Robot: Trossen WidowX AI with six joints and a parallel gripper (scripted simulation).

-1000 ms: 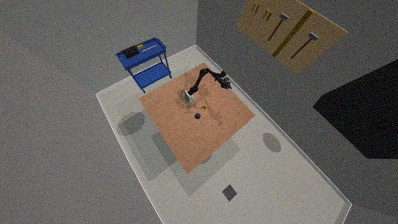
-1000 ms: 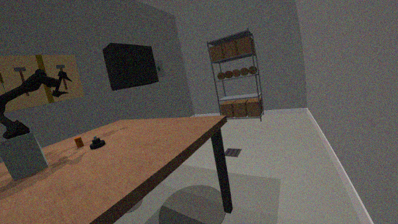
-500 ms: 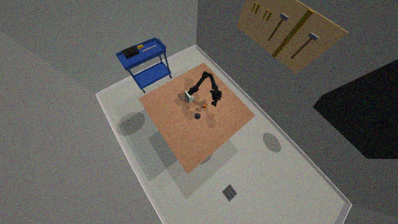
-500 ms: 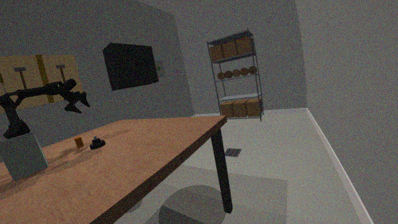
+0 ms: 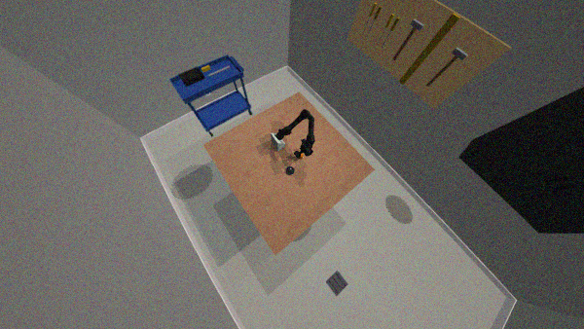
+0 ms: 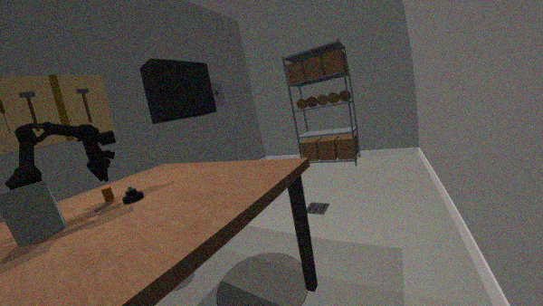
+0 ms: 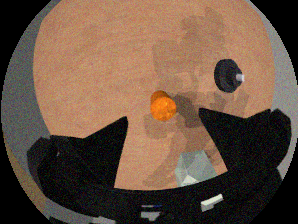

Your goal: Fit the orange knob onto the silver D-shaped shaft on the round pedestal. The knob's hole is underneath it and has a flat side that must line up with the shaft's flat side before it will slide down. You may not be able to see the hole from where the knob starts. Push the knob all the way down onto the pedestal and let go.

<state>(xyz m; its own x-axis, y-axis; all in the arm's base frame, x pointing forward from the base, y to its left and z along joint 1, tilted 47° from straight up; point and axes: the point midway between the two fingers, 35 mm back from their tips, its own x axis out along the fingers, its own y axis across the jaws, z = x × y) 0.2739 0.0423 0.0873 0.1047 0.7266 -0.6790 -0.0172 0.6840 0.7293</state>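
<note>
My gripper tip is now 50 mm above the orange knob and 10 mm past it. From my gripper tip the other things lie so: dark round pedestal: 180 mm to the right, 60 mm below, 50 mm ahead.
</note>
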